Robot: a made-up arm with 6 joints. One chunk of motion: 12 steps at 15 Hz.
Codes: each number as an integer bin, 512 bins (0 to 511) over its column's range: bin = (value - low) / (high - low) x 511, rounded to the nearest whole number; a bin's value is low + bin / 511 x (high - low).
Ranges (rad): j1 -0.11..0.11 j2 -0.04..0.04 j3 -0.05..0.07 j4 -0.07..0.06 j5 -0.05..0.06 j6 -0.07..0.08
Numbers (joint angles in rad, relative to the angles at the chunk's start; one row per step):
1: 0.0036 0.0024 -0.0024 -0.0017 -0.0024 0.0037
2: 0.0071 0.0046 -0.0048 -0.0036 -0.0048 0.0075
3: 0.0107 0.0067 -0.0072 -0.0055 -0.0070 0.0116
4: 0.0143 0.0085 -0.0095 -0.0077 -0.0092 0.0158
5: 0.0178 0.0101 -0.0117 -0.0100 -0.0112 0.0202
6: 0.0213 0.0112 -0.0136 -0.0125 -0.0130 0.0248
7: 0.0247 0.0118 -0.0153 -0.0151 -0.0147 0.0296
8: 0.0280 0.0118 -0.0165 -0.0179 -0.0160 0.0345
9: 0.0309 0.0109 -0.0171 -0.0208 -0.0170 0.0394
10: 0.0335 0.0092 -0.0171 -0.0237 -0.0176 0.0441
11: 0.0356 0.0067 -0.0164 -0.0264 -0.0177 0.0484
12: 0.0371 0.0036 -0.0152 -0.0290 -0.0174 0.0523
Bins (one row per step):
1: 264 271 203 268 221 251
2: 272 285 192 261 210 264
3: 280 298 182 254 200 278
4: 289 310 172 245 190 292
5: 297 320 163 236 180 307
6: 305 327 155 226 172 323
7: 313 331 148 216 164 339
8: 321 331 143 205 158 356
9: 327 325 140 193 153 373
10: 333 314 140 182 151 389
11: 338 298 143 171 150 403
12: 342 278 148 161 151 417

